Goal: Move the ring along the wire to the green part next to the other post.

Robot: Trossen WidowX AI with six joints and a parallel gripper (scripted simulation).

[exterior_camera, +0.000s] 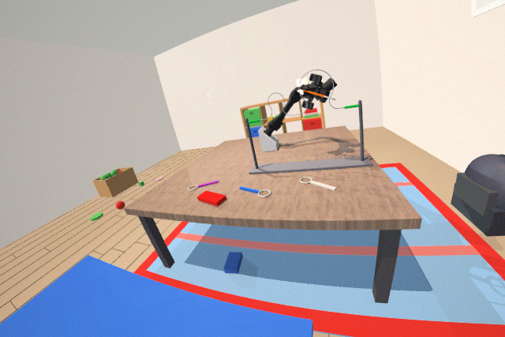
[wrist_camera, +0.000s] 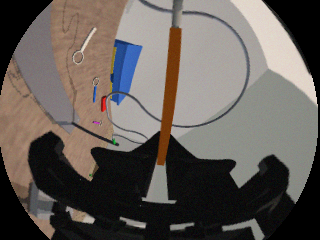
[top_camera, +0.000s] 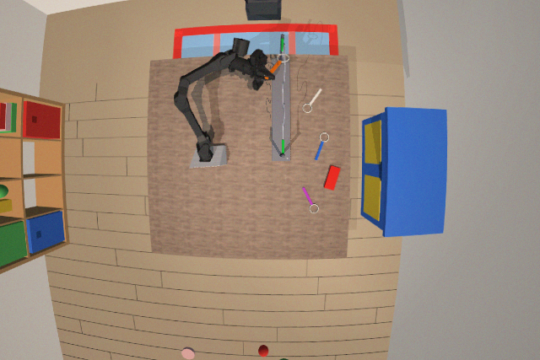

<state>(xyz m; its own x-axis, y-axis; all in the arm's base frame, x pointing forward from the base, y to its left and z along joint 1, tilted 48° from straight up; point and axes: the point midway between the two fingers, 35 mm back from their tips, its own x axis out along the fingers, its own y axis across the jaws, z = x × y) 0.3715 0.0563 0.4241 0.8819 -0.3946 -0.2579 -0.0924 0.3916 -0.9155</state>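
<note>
My gripper tip is 2 cm short of the orange-handled ring, 8 cm to the right of it and 4 cm above it. From my gripper tip the other things lie so: red block: 35 cm ahead, 46 cm to the right, 39 cm below; white-handled ring: 23 cm ahead, 39 cm below; blue-handled ring: 29 cm ahead, 25 cm to the right, 39 cm below.
</note>
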